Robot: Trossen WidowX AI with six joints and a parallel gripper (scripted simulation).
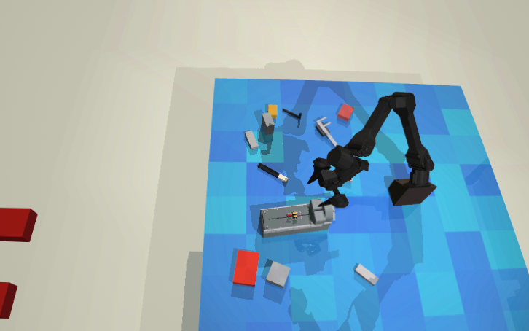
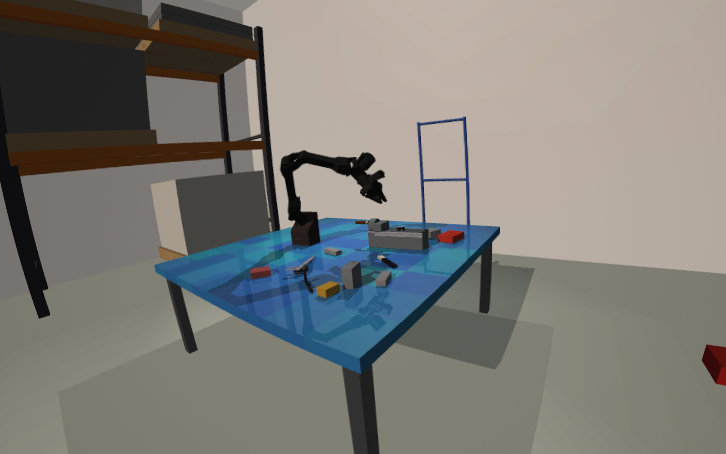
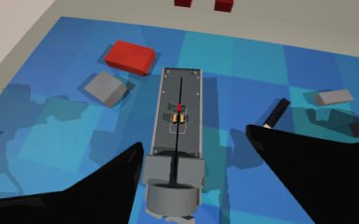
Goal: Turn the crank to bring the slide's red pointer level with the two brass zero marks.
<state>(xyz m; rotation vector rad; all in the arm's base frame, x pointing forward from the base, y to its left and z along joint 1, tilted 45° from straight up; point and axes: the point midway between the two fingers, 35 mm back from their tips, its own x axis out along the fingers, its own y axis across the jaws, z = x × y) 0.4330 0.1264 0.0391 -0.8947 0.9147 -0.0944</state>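
The brown crank handle lies 130 mm behind my gripper tip, 90 mm below it and 10 mm to the right of it. The rest, counted from my gripper tip: red pointer: 120 mm below, 70 mm ahead, 30 mm to the left; then black key: 510 mm to the right, 190 mm below, 20 mm behind; then yellow block: 530 mm to the right, 190 mm below, 90 mm ahead.
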